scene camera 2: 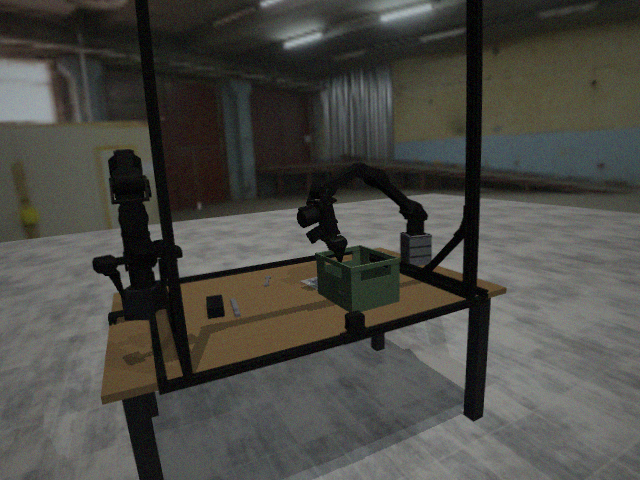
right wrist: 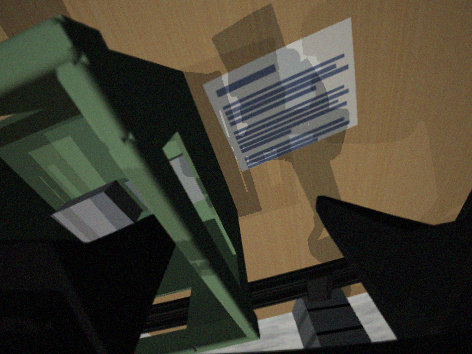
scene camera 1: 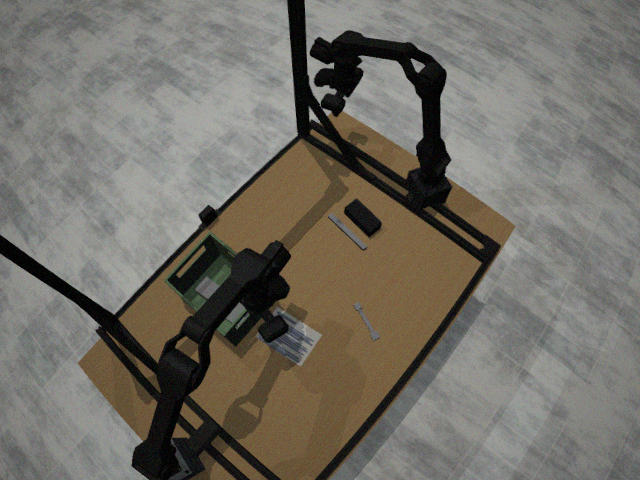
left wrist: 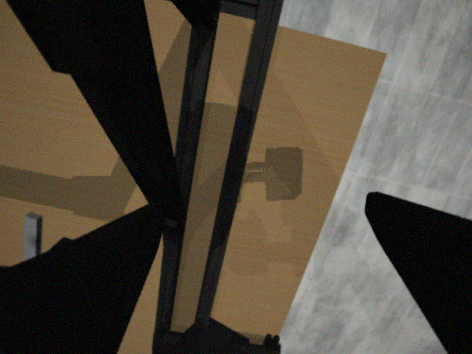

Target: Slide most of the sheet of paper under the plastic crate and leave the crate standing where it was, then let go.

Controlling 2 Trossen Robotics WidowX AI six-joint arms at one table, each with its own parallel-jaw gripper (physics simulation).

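Observation:
The sheet of paper (scene camera 1: pixel 302 343) (scene camera 2: pixel 309 282) (right wrist: pixel 339 42), white with blue printed lines, lies flat on the table beside the green plastic crate (scene camera 1: pixel 227 330) (scene camera 2: pixel 377 291) (right wrist: pixel 142 172). A narrow strip of table shows between them in the right wrist view. The crate stands upright. My right gripper (scene camera 1: pixel 272 328) (scene camera 2: pixel 338 255) (right wrist: pixel 249 206) is open and empty, above the table by the crate's paper side, its tips about at rim height; in its wrist view one finger overlaps the crate. My left gripper (scene camera 1: pixel 333 104) (left wrist: pixel 263 207) is open and empty, high over the table's far end, away from paper and crate.
Grey blocks (scene camera 1: pixel 206 286) (right wrist: pixel 95 215) sit inside the crate. A black case (scene camera 1: pixel 362 217) (scene camera 2: pixel 215 306), a grey bar (scene camera 1: pixel 347 231) (scene camera 2: pixel 235 307) (left wrist: pixel 33 235) and a grey wrench (scene camera 1: pixel 367 321) (scene camera 2: pixel 267 281) lie on the table. Black frame rails and posts border the tabletop.

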